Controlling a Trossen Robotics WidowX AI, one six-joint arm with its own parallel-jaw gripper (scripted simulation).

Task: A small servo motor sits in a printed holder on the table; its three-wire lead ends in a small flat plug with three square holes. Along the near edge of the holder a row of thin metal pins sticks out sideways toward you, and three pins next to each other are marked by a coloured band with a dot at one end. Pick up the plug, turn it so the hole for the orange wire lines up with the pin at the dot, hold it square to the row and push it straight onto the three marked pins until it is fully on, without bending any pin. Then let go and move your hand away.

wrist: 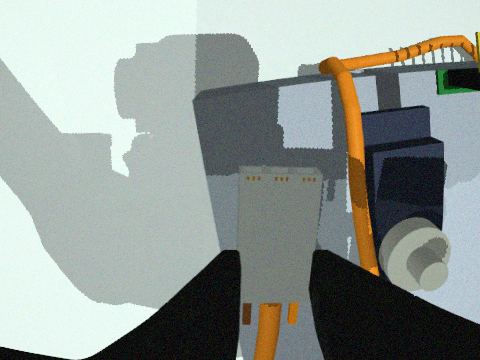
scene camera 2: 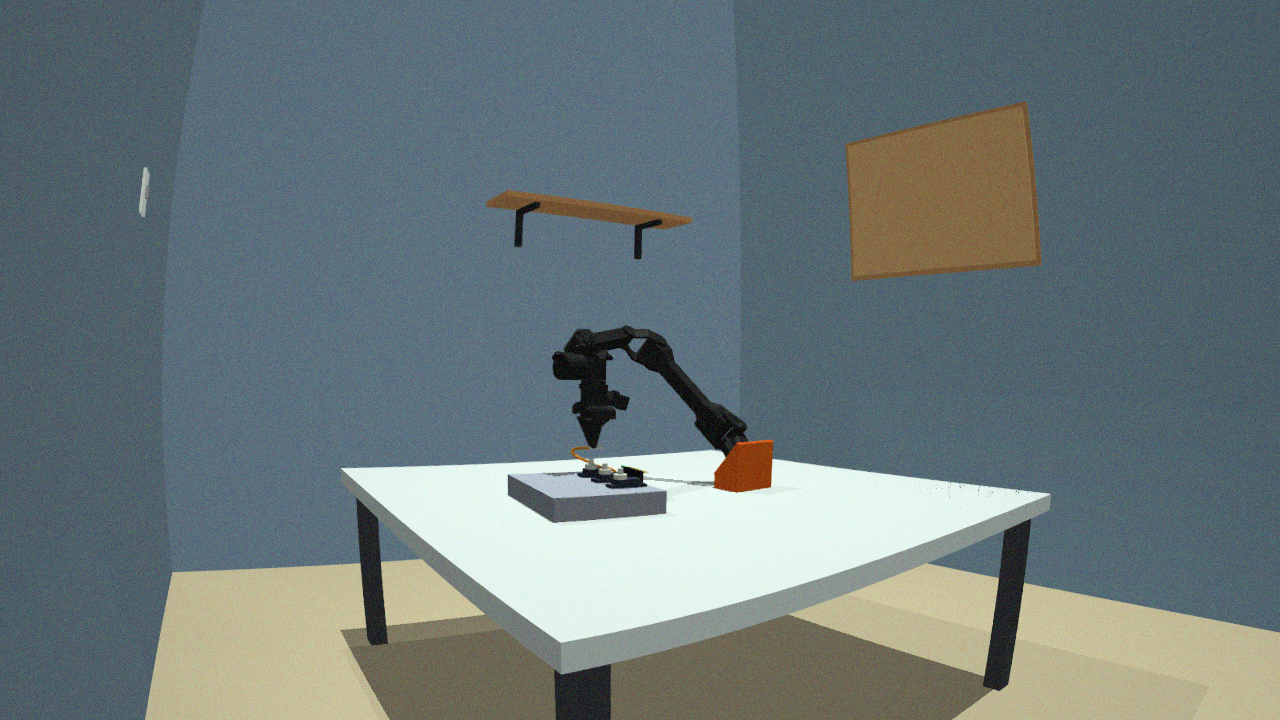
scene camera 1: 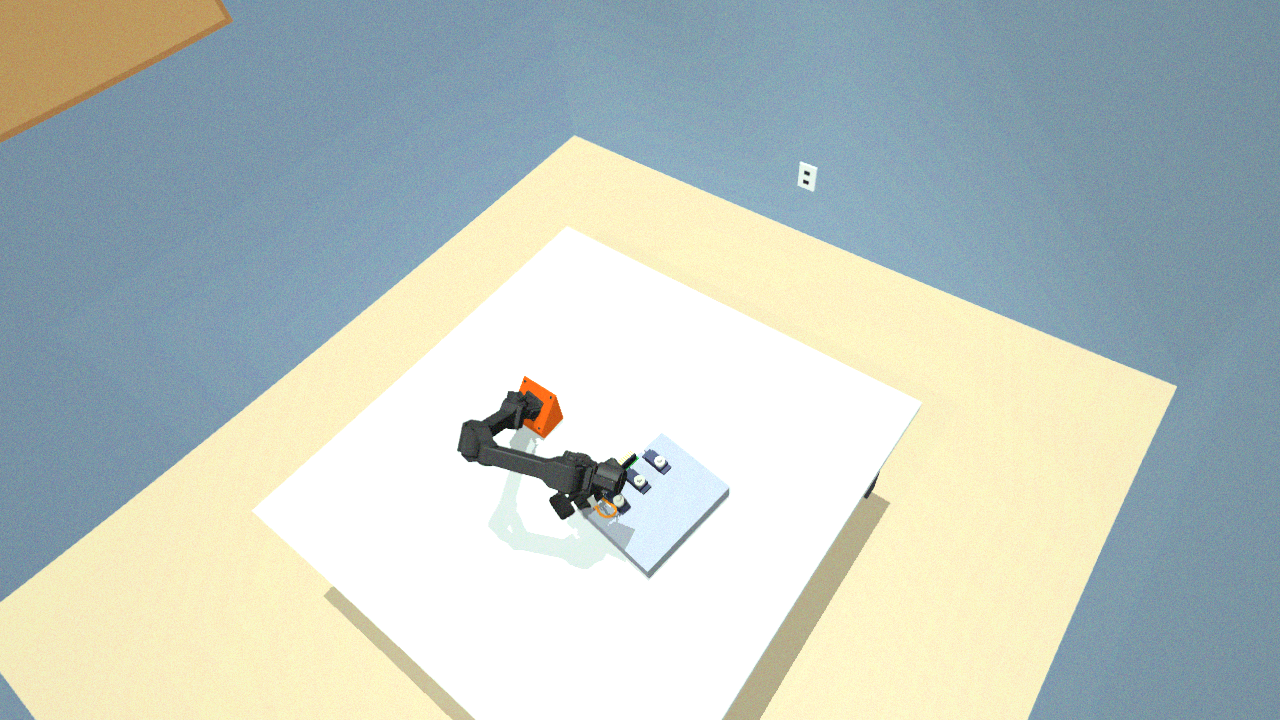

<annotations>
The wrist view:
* my gripper
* dark servo
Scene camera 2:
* my gripper
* grey holder
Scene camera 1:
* my gripper
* grey holder
</annotations>
